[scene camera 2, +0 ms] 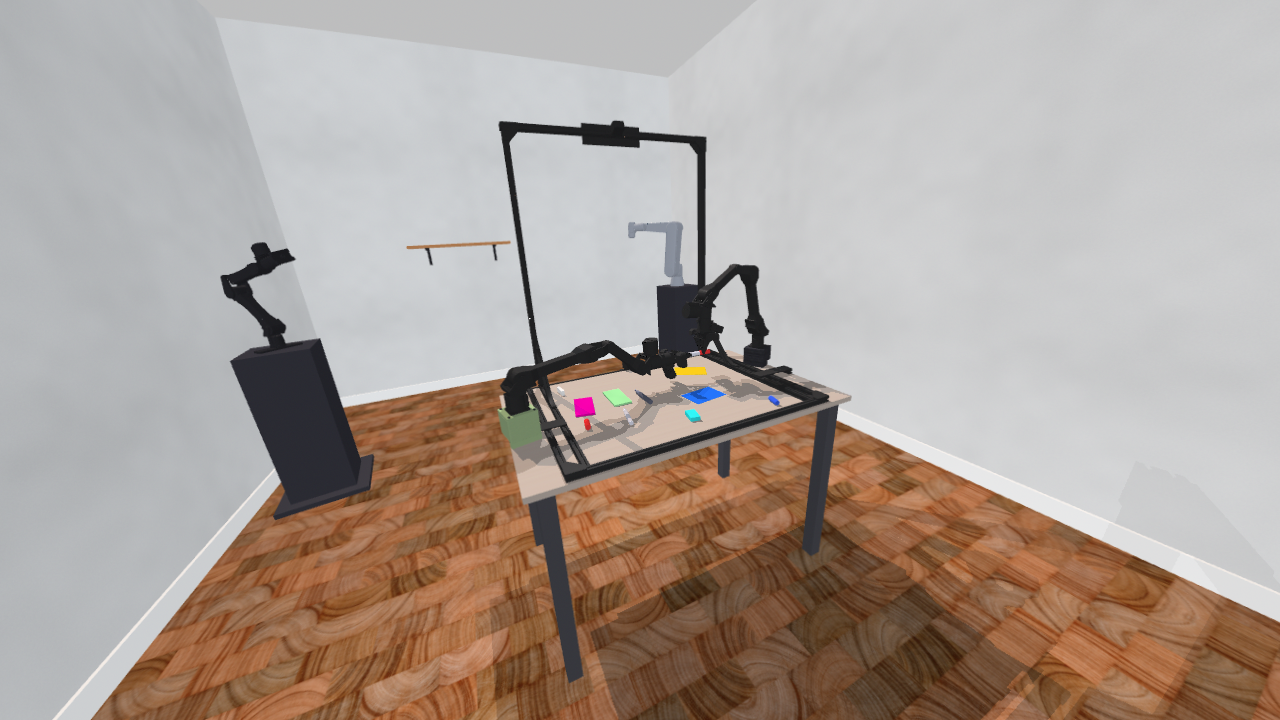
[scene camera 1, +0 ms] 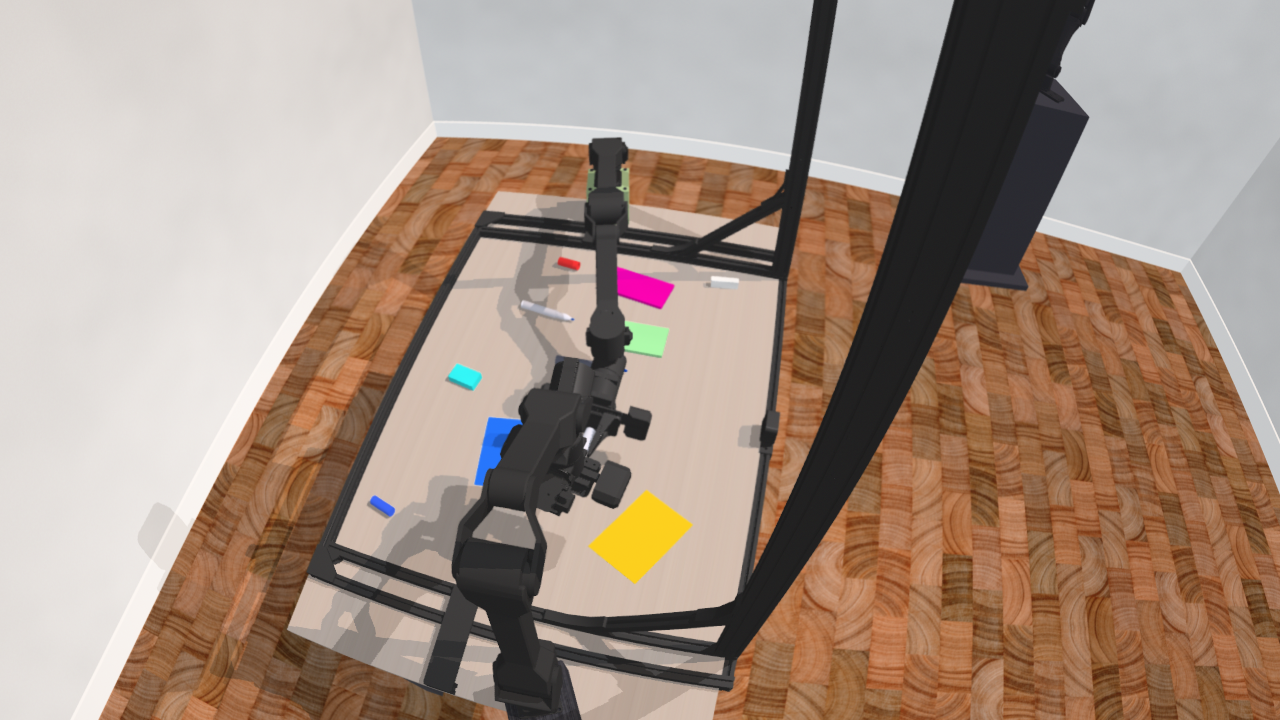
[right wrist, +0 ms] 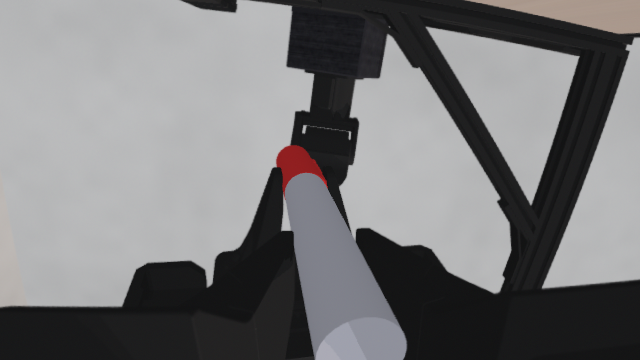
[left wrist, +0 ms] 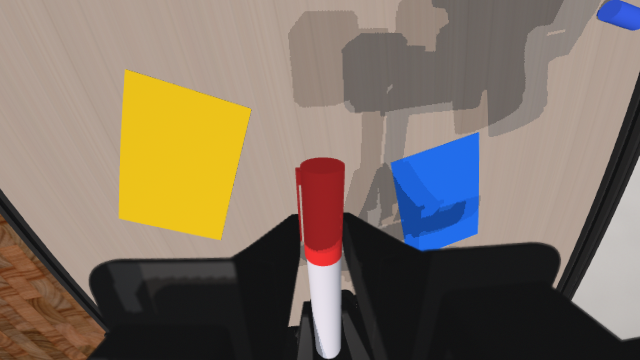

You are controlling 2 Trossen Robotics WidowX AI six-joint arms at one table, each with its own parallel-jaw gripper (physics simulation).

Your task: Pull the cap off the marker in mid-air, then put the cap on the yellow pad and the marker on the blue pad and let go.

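Note:
The marker's white body is in mid-air, with its red cap on one end. My left gripper is shut on the red cap. My right gripper is shut on the white body, near its far end from the cap. The two grippers are close together above the table. The yellow pad lies flat at the lower right in scene camera 1. The blue pad lies partly hidden under the left arm there, shadows across it.
A cyan block, a blue cylinder, a grey-white pen, a red piece, a white piece, a magenta pad and a green pad lie about. A black frame borders the table.

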